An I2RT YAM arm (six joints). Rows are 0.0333 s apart.
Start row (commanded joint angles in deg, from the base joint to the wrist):
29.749 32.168 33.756 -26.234 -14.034 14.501
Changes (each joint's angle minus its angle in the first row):
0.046 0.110 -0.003 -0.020 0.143 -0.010
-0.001 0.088 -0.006 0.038 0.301 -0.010
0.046 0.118 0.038 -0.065 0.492 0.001
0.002 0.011 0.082 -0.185 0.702 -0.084
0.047 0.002 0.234 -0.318 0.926 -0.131
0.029 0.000 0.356 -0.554 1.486 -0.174
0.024 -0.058 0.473 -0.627 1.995 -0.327
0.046 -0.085 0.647 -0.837 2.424 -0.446
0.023 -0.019 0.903 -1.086 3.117 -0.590
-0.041 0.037 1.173 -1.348 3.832 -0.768
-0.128 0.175 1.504 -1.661 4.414 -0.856
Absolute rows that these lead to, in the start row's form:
29.795 32.278 33.753 -26.254 -13.891 14.491
29.748 32.256 33.750 -26.196 -13.733 14.491
29.795 32.286 33.794 -26.299 -13.542 14.502
29.751 32.179 33.838 -26.419 -13.332 14.417
29.796 32.170 33.990 -26.552 -13.108 14.370
29.778 32.168 34.112 -26.788 -12.548 14.327
29.773 32.110 34.229 -26.861 -12.039 14.174
29.795 32.083 34.403 -27.071 -11.610 14.055
29.772 32.149 34.659 -27.320 -10.917 13.911
29.708 32.205 34.929 -27.582 -10.202 13.733
29.621 32.343 35.260 -27.895 -9.620 13.645

